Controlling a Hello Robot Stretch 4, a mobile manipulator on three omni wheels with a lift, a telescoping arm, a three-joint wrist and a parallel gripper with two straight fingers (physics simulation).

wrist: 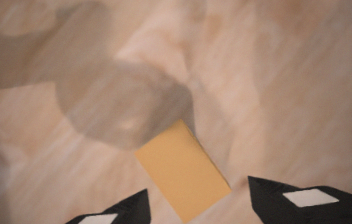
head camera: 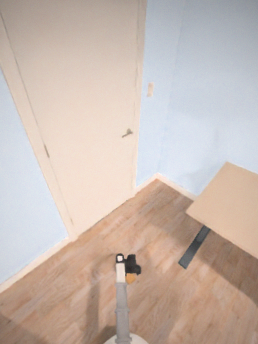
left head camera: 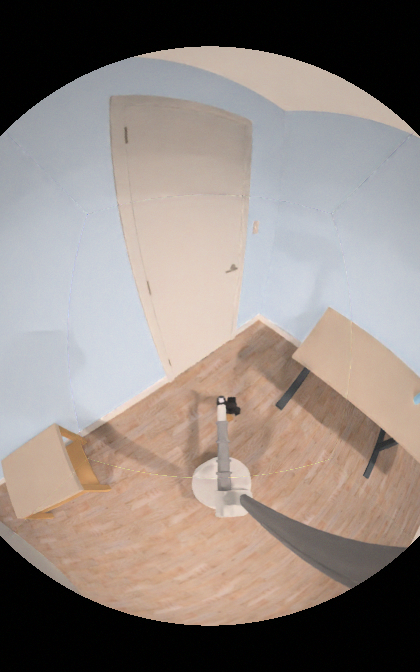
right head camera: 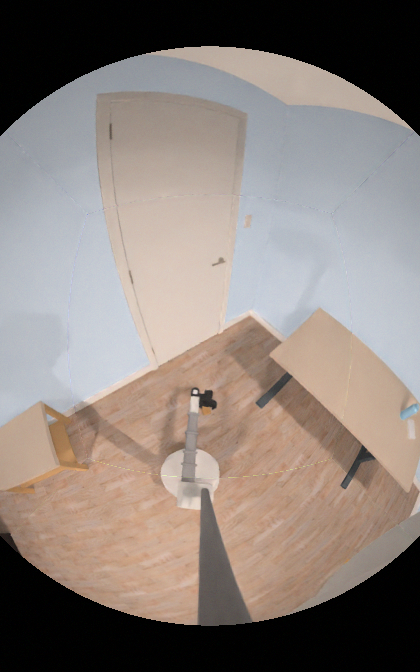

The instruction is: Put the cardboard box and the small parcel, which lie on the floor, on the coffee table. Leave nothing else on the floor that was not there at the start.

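Places are measured from the robot's base along level axes (x ahead, y left, z up), in metres.
Where they show: gripper, between the fingertips: [wrist: 199,198] [head camera: 131,274].
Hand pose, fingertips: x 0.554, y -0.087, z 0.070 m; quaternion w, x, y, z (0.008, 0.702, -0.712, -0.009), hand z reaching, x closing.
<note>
After its pixels a point has its place.
A small orange-yellow box [head camera: 131,278] @(y -0.088, x 0.542, z 0.022 m) [left head camera: 230,417] [right head camera: 206,410] [wrist: 182,170] @(y -0.074, x 0.567, z 0.022 m) shows below my gripper; I cannot tell whether it is the cardboard box or the parcel. In the wrist view its flat top is turned at a slant, in front of and partly between the fingertips, with no finger seen touching it. My gripper [head camera: 132,264] [left head camera: 232,406] [right head camera: 207,400] [wrist: 199,198] @(y -0.087, x 0.554, z 0.070 m) is open and holds nothing. A second box or parcel does not show. Two tables are in view; I cannot tell which is the coffee table.
A long table [head camera: 230,205] @(y -0.747, x 0.716, z 0.692 m) [left head camera: 370,385] [right head camera: 345,390] with dark legs stands at the right, a blue cylinder [right head camera: 409,411] on it. A smaller table [left head camera: 42,470] [right head camera: 25,445] with orange wooden legs stands at the left. A closed door [head camera: 90,110] @(y 0.157, x 1.186, z 1.159 m) and blue walls are ahead.
</note>
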